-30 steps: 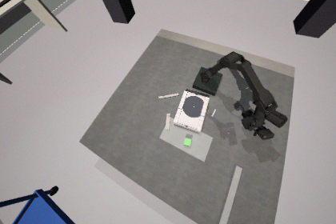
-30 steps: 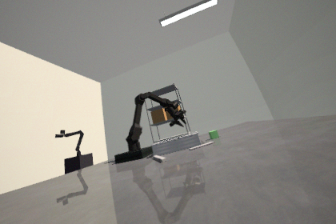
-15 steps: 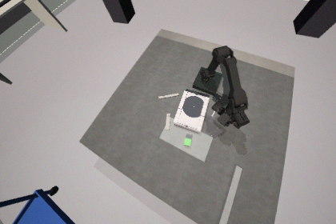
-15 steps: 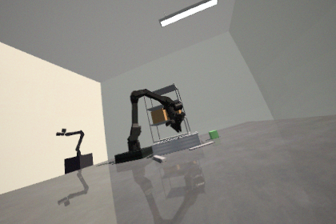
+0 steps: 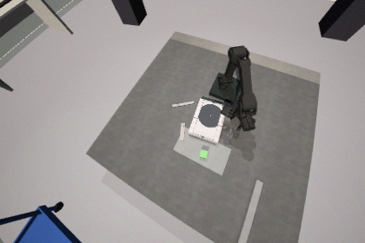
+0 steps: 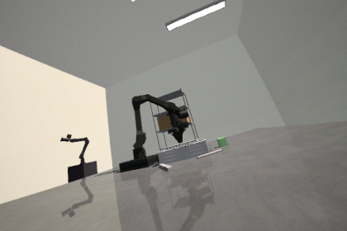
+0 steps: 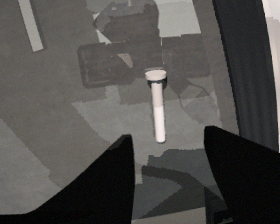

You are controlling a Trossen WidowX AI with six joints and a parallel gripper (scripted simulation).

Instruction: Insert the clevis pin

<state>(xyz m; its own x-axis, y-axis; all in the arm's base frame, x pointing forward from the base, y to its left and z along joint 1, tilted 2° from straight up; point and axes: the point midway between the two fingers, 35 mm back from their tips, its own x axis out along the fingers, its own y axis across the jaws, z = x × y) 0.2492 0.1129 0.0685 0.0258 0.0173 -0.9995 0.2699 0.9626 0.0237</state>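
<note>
Right now my gripper tip is 7 cm above the steel clevis pin and 1 cm past it. The rest, counted from my gripper tip: steel tray 16 cm to the right, 3 cm below, 3 cm ahead; dark aluminium disc 15 cm to the right, 2 cm below; green block 24 cm ahead, 13 cm to the right, 5 cm below.
</note>
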